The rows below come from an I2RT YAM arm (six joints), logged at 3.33 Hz.
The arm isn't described. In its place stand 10 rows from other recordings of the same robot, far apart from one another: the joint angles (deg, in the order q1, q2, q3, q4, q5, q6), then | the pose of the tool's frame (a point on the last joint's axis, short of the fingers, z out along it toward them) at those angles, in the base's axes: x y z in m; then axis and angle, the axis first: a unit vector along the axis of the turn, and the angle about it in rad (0 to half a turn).
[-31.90, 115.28, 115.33, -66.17, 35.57, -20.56] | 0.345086 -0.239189 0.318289 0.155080 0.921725 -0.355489 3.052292
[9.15, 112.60, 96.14, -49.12, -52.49, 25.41] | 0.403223 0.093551 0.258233 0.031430 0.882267 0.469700 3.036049
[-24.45, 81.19, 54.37, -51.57, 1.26, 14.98] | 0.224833 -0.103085 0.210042 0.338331 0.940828 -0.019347 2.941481
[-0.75, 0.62, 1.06, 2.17, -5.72, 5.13] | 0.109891 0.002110 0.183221 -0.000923 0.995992 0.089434 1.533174
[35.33, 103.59, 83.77, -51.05, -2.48, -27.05] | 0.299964 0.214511 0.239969 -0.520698 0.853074 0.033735 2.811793
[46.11, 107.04, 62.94, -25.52, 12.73, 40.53] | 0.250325 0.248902 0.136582 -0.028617 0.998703 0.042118 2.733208
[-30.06, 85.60, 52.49, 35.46, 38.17, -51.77] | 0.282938 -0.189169 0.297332 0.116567 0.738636 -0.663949 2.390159
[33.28, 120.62, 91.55, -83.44, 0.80, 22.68] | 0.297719 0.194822 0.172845 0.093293 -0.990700 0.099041 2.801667
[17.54, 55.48, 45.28, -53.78, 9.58, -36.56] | 0.163888 0.045586 0.248640 -0.434285 0.892757 -0.119925 2.722923
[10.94, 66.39, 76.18, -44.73, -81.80, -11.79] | 0.199809 0.074511 0.410899 -0.458403 0.638771 0.617931 2.418625
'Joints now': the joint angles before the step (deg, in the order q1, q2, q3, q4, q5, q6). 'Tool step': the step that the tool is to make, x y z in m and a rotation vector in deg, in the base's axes. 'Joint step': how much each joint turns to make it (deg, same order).
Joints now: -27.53 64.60 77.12 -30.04 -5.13 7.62
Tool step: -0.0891 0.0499 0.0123 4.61 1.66 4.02
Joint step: 0.03 -15.69 0.22 -19.28 -4.86 1.84
